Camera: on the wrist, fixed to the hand. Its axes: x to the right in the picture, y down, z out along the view.
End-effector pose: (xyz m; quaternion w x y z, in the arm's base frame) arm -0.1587 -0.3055 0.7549 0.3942 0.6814 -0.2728 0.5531
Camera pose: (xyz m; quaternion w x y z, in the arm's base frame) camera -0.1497 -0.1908 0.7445 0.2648 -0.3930 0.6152 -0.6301
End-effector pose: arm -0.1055 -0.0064 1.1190 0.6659 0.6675 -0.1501 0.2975
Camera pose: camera -0.0810 0.0870 1.0556 0.1154 0.4894 -0.5926 0.6293
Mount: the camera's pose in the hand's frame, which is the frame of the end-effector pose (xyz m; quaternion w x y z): -0.0005 -0.0717 -0.0906 0.6797 0.1670 -0.1028 0.7068
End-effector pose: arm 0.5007 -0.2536 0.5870 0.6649 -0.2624 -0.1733 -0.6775
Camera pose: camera 0.4182 -0.3021 0.5222 0.9568 -0.2595 -0.1138 0.0654
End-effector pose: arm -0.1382 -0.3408 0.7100 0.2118 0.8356 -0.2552 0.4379
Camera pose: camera -0.1511 -0.2324 0.7480 0.3313 -0.4680 0.7127 -0.4041
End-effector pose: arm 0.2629 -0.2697 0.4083 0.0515 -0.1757 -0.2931 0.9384
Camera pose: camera 0.2955 -0.1626 0.3797 0.6290 0.2215 -0.0764 -0.7412
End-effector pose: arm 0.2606 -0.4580 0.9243 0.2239 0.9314 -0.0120 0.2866
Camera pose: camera 0.2231 -0.3551 0.9612 0.2072 -0.6915 0.6416 -0.2593
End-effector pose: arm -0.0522 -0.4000 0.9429 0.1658 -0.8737 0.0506 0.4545
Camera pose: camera 0.0351 -0.3631 1.0090 0.0574 0.4837 -0.7108 -0.5075
